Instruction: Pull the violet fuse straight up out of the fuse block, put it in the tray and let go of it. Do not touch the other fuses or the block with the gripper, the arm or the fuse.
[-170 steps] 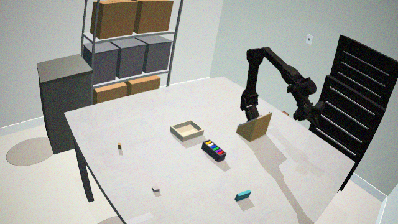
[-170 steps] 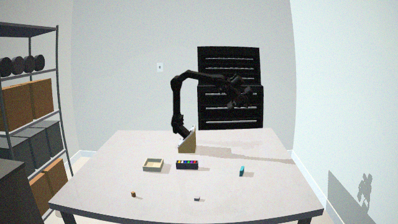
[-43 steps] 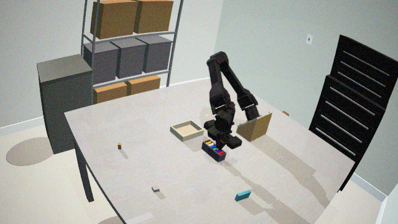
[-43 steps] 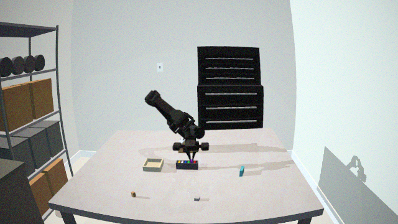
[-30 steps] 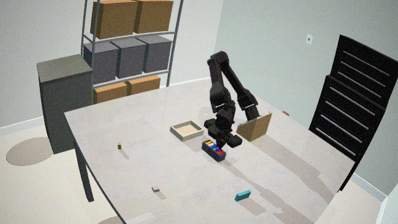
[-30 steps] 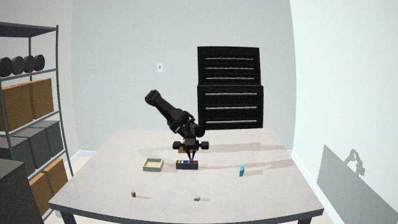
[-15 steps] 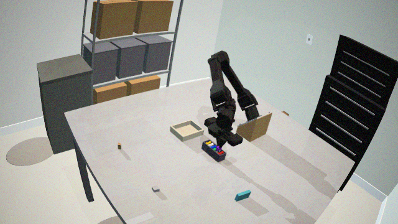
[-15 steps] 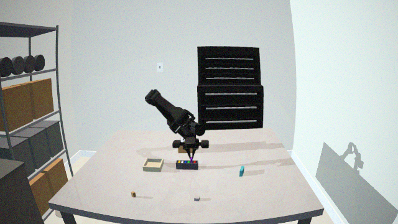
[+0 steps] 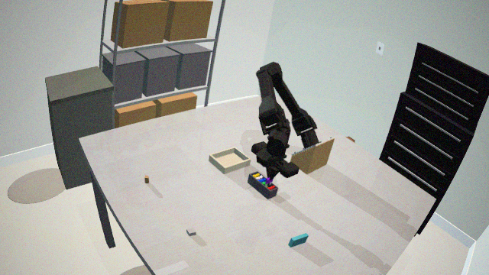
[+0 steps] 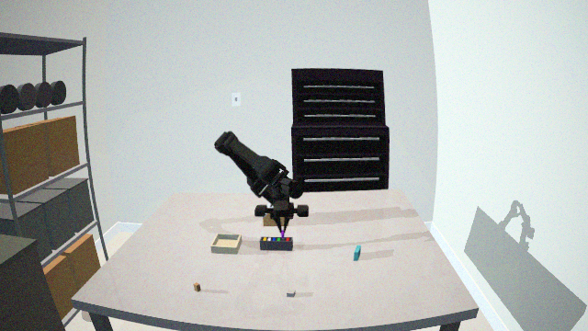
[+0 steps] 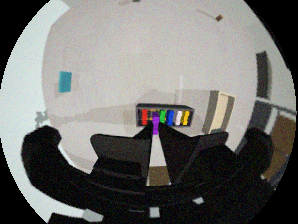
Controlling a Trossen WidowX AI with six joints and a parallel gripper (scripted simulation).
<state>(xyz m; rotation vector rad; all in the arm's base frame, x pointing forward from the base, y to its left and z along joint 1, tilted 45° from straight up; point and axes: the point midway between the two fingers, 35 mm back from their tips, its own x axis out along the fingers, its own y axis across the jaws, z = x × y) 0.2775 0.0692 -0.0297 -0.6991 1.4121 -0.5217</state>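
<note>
Right now the beige tray is 22 cm to the right of my gripper tip, 6 cm below it and 2 cm ahead of it. Round my gripper tip: teal block: 27 cm to the left, 8 cm ahead, 5 cm below; violet fuse: 1 cm below; small grey cube: 36 cm ahead, 8 cm to the left, 6 cm below.
</note>
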